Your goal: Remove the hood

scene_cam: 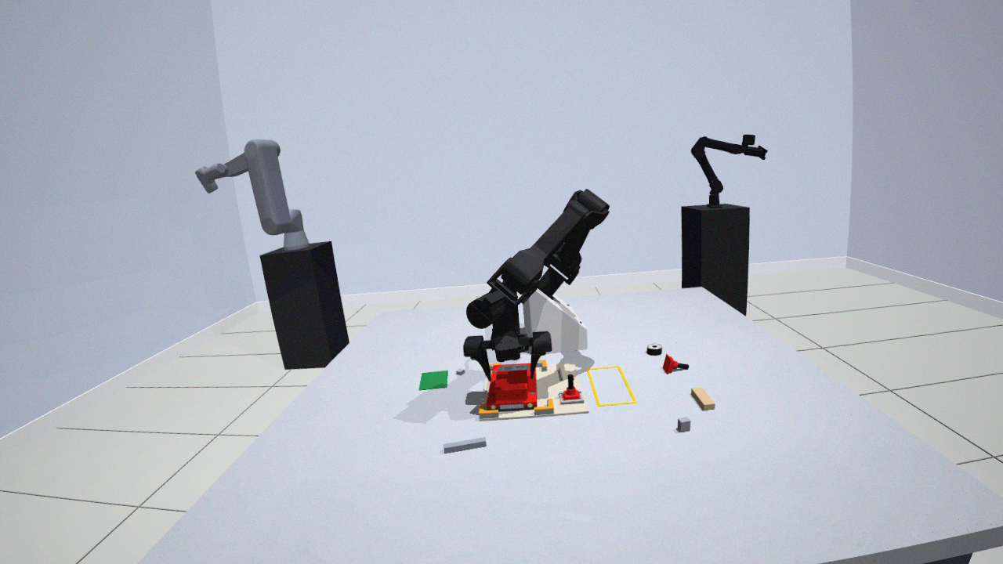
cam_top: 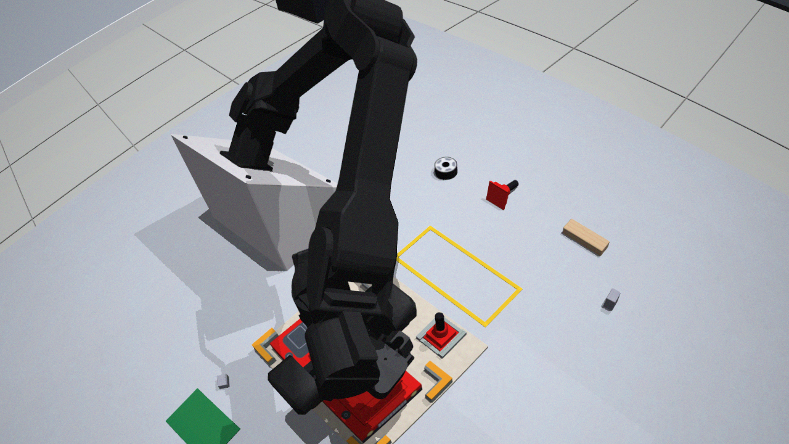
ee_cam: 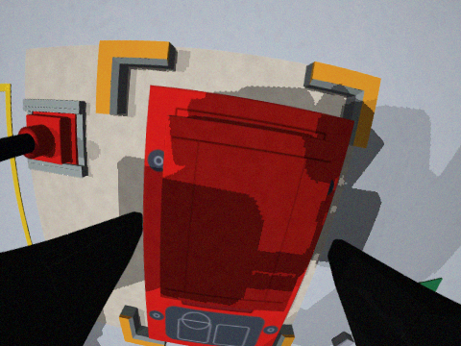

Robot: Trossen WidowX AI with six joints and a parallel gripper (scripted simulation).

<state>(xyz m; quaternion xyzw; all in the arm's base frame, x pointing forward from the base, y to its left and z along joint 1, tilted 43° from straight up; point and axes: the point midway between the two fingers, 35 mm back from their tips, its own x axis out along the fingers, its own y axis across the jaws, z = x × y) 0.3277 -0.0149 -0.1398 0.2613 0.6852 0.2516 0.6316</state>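
Right now the hood is 1 cm below my gripper tip. The rest, counted from my gripper tip: wooden block (40 cm to the left, 10 cm ahead, 4 cm below); green patch (20 cm to the right, 13 cm behind, 5 cm below).
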